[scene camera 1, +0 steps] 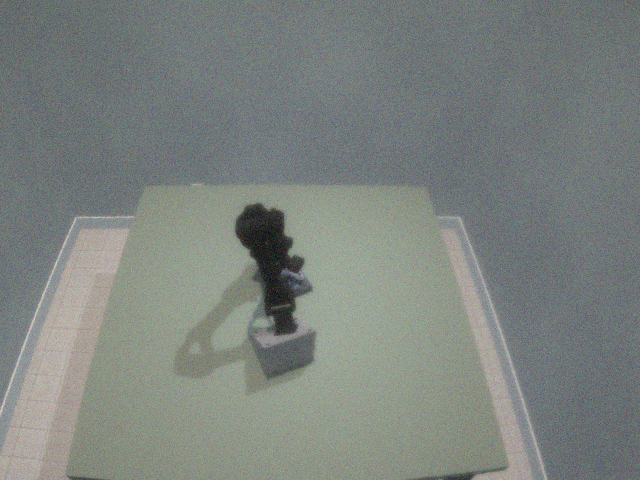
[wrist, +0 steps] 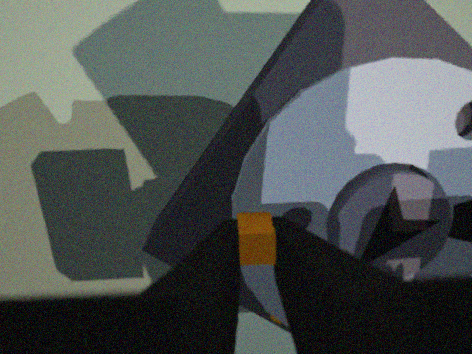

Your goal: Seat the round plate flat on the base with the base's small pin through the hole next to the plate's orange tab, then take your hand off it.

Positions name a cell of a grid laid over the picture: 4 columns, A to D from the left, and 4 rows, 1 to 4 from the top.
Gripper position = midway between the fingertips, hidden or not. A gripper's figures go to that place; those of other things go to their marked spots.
Labels:
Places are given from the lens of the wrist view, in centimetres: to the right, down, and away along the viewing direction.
my gripper (wrist: C3): 1, 2, 11
round plate (wrist: D2): 5, -2, 10

